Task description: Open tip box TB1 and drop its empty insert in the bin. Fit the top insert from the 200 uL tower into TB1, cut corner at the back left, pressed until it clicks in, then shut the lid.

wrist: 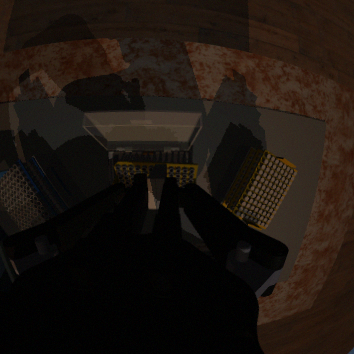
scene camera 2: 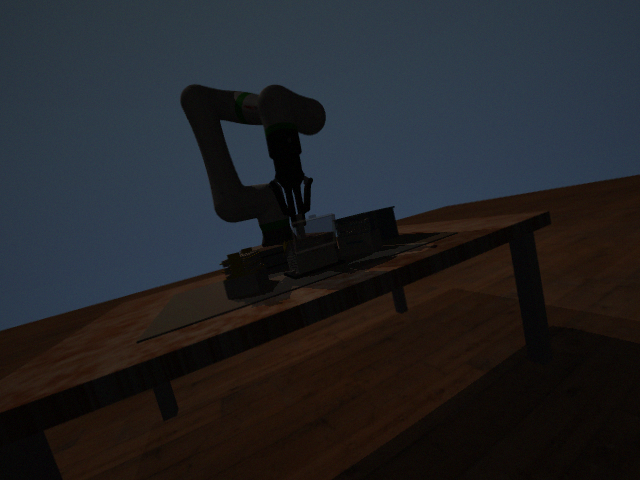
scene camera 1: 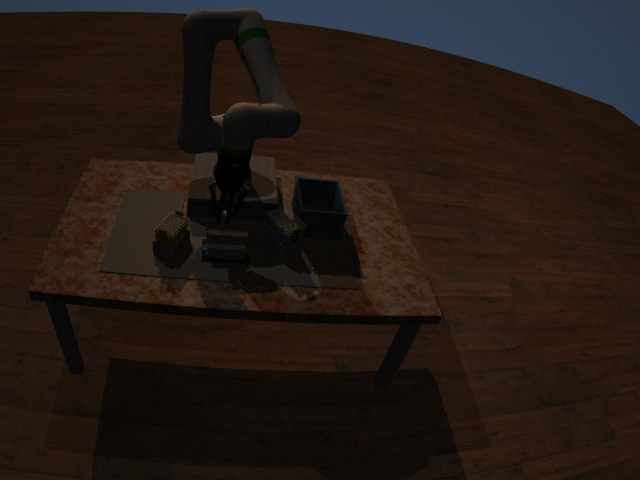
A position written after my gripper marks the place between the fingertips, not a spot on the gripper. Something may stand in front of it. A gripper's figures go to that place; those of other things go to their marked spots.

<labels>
My gripper (wrist: 160, 174) is 22 cm from the lens. A clear lid (wrist: 132, 129): 22 cm from the lens.
</labels>
